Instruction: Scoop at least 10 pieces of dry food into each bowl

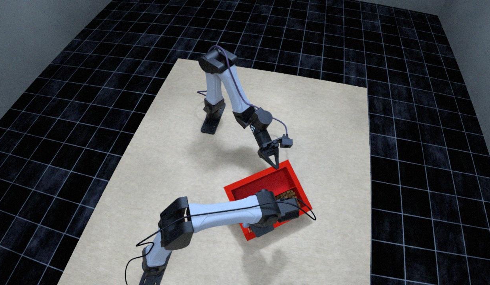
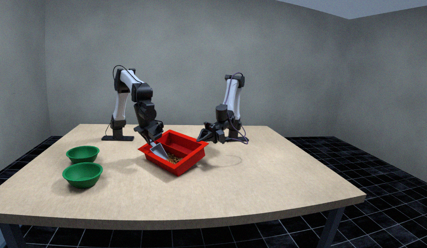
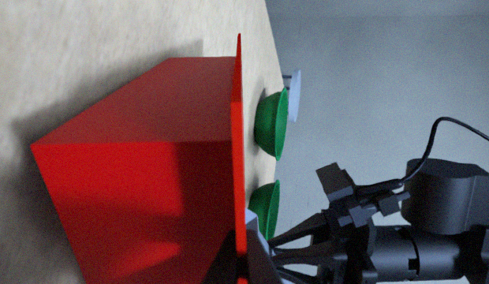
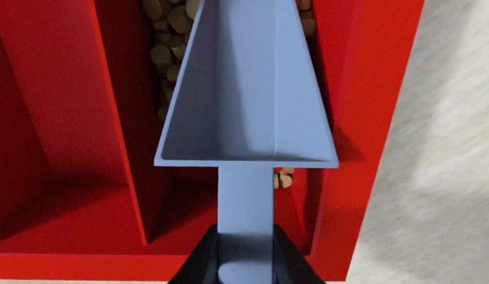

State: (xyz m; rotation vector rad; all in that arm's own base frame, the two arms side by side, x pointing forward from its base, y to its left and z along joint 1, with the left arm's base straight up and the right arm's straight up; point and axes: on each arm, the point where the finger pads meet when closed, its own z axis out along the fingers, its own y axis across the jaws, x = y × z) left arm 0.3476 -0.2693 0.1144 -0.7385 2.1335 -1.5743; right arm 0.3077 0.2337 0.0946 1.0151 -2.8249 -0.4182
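Now: right hand 3 cm to the right of the grey-blue scoop, 3 cm above it and 2 cm short of it. The rest, counted from my right hand: red box: 10 cm to the left, 3 cm below, 3 cm ahead.
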